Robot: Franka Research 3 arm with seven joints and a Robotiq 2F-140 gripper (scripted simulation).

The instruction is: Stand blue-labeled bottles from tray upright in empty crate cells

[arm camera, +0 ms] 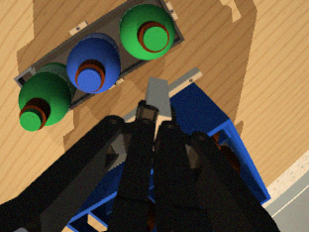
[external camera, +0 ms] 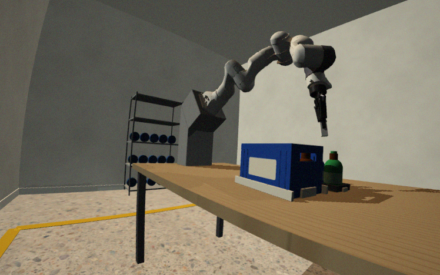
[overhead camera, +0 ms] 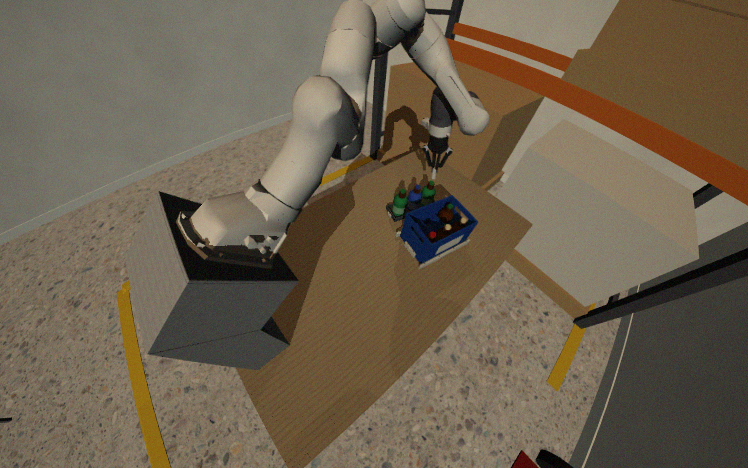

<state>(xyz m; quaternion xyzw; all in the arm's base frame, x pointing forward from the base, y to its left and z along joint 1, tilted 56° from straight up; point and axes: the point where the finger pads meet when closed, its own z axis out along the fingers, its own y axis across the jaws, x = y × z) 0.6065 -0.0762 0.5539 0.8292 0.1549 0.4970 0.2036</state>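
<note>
My hand is 30 mm past the blue-labeled bottle, 50 mm to the right of it and 170 mm above it. Round my hand: dark tray: 30 mm behind, 50 mm to the left, 240 mm below; crate: 150 mm behind, 140 mm to the right, 170 mm below.
</note>
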